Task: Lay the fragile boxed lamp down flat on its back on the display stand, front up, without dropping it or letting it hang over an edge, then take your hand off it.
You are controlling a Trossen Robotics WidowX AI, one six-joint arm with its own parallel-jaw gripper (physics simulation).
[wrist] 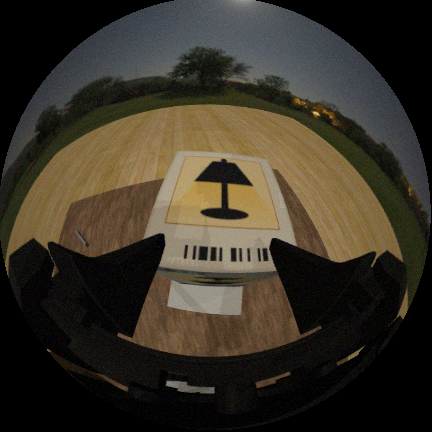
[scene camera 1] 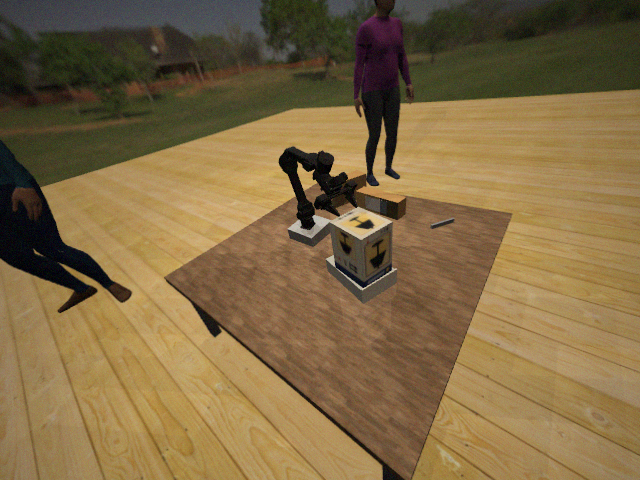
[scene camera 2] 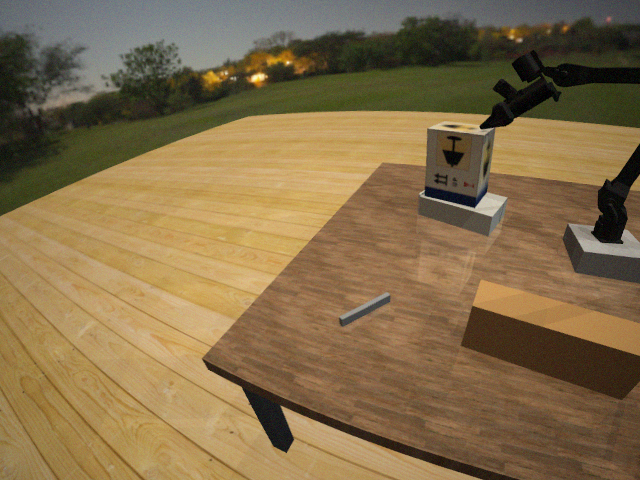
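Pixels of known places: gripper, fingertip midpoint: (wrist: 218,242) (scene camera 1: 348,211) (scene camera 2: 483,125); arm's base, origin of the base link: (scene camera 1: 308,225) (scene camera 2: 606,237).
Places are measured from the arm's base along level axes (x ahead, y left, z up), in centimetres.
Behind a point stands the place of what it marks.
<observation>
The boxed lamp (scene camera 1: 361,248) {x 46.0, y -33.2, z 19.4 cm} (scene camera 2: 457,165) {x 42.9, y -15.4, z 12.9 cm} (wrist: 225,240) {x 35.9, y -20.5, z 23.0 cm} is a cream box with a dark blue band at its bottom. It stands taller than wide on the pale grey display stand (scene camera 1: 379,286) {x 50.0, y -27.6, z -2.4 cm} (scene camera 2: 454,214) {x 42.5, y -13.0, z -2.6 cm} (wrist: 205,300) {x 30.4, y -16.6, z 0.3 cm}. The lamp pictures on its sides are upside down, and another lamp picture and barcodes face up on top. Bare stand shows along its base. My gripper (scene camera 1: 346,209) {x 35.5, y -19.5, z 24.4 cm} (scene camera 2: 480,127) {x 35.5, y -19.5, z 24.4 cm} (wrist: 218,242) {x 35.5, y -19.5, z 24.4 cm} is open and empty, with fingertips near the box's top edge on the arm's side. I cannot tell whether they touch it. The box hides part of the stand.
A brown box (scene camera 1: 393,205) {x 38.6, y 29.4, z 2.0 cm} (scene camera 2: 558,335) {x 29.4, y 40.8, z 3.6 cm} lies on the table (scene camera 1: 289,289) {x 13.5, y -39.5, z -6.6 cm} (scene camera 2: 310,361) {x 72.0, y 45.0, z -6.6 cm}, with another brown box (scene camera 1: 357,179) {x 9.7, y 48.2, z 7.5 cm} behind it. A thin grey bar (scene camera 1: 442,223) {x 64.2, y 29.1, z -5.1 cm} (scene camera 2: 364,308) {x 64.3, y 30.7, z -4.5 cm} (wrist: 82,238) {x 62.7, y 27.6, z -4.7 cm} lies near the table's edge. Two people stand beyond the table edges.
</observation>
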